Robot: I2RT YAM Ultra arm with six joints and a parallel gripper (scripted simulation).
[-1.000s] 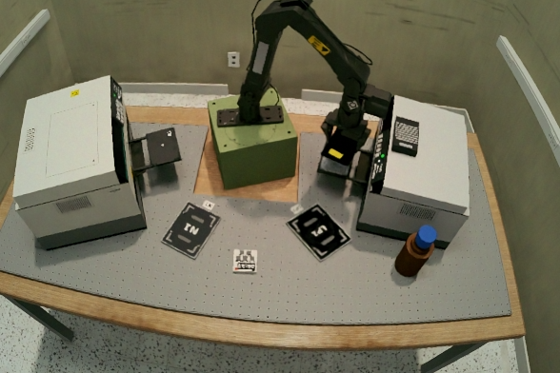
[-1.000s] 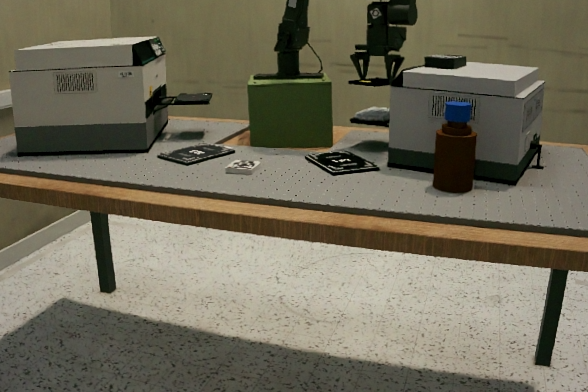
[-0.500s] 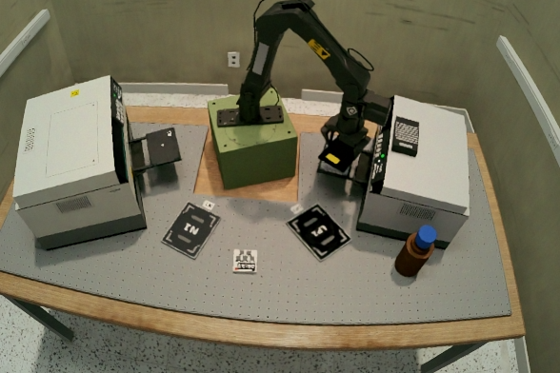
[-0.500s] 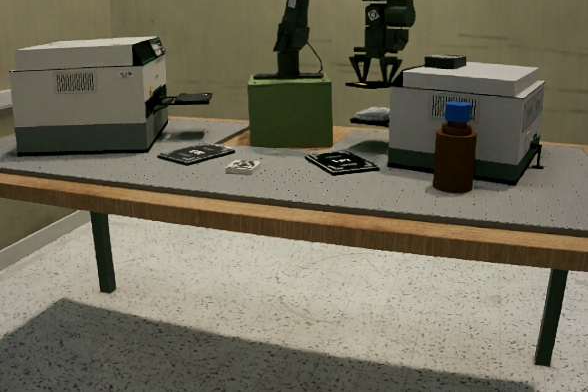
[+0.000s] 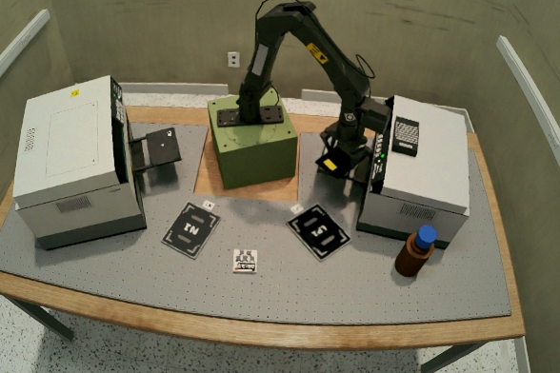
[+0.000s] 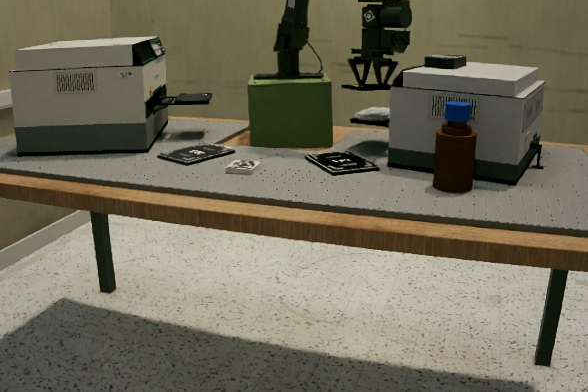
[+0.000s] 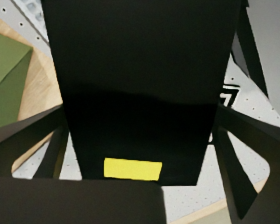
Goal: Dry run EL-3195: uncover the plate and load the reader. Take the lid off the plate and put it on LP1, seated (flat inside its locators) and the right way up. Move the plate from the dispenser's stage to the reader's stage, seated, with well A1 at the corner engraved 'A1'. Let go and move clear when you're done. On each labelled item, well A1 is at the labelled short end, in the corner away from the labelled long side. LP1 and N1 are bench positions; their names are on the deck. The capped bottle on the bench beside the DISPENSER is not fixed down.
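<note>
Now: the clear well plate 80 mm behind my hand, 20 mm to the left of it and 90 mm below it. From my hand the other things lie so: lid: right at my hand.
</note>
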